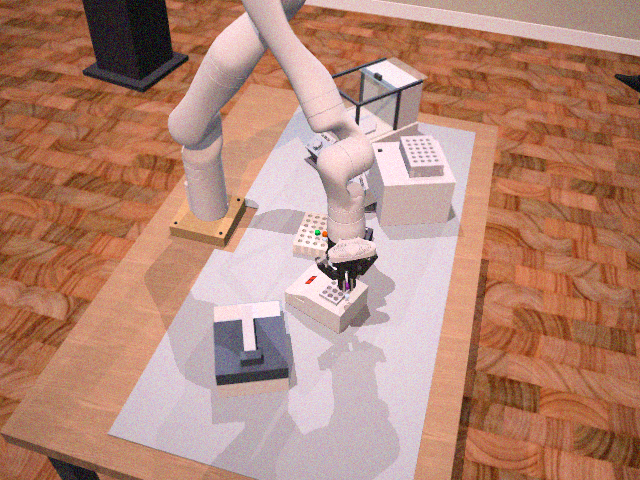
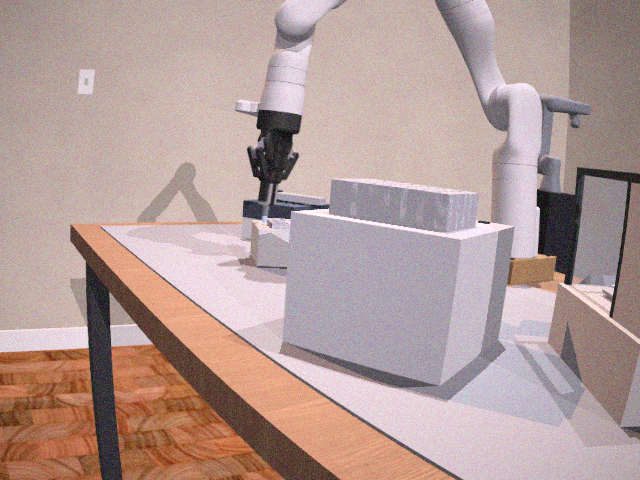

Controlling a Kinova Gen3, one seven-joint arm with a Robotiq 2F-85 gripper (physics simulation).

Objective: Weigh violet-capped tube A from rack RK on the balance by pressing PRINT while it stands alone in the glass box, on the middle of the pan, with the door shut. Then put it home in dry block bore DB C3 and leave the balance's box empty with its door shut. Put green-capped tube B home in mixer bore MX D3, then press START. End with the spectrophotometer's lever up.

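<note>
My gripper (image 1: 346, 283) (image 2: 269, 190) points down and is shut on violet-capped tube A (image 1: 347, 296) (image 2: 265, 210). The tube hangs nearly upright, its lower end close to the top of the small white unit (image 1: 315, 305) (image 2: 269, 250) with a red display. The tube's lower end appears beside the raised bore block (image 1: 332, 292), at its right corner; whether it touches is unclear. Green-capped tube B (image 1: 317, 232) stands in the white rack (image 1: 309, 250), beside an orange cap. The glass-walled balance (image 1: 397, 109) (image 2: 594, 330) stands at the far end; its door state is unclear.
A large white box (image 1: 413, 204) (image 2: 367, 294) carries a multi-bore block (image 1: 422, 153) (image 2: 403, 205). A dark-topped unit (image 1: 227, 356) with a white T-shaped part stands nearer. Another device (image 1: 317, 145) is partly hidden behind the arm. The arm's base (image 1: 199, 231) (image 2: 532, 270) is at the left.
</note>
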